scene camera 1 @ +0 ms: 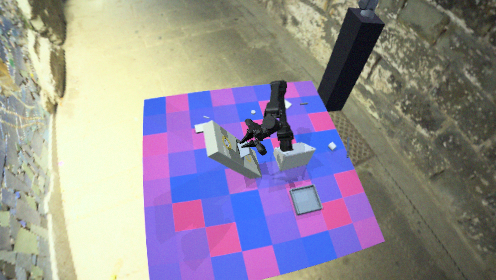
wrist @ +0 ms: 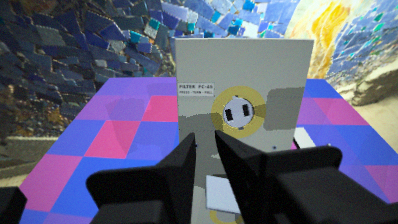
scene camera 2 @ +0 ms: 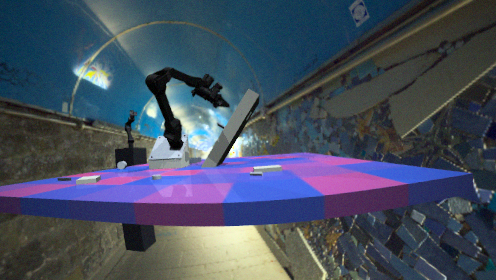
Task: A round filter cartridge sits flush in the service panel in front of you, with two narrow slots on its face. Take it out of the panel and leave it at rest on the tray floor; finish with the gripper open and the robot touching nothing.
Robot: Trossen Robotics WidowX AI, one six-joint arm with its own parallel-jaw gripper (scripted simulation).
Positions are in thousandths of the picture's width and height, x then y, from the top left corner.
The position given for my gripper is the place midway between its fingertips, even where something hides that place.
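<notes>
My gripper (wrist: 514, 605) visible. Grey service panel (scene camera 1: 432, 484), (wrist: 680, 328), (scene camera 2: 493, 395). Round filter cartridge (wrist: 599, 502). Scene camera 2 does not show the cartridge, hidden by the panel.
</notes>
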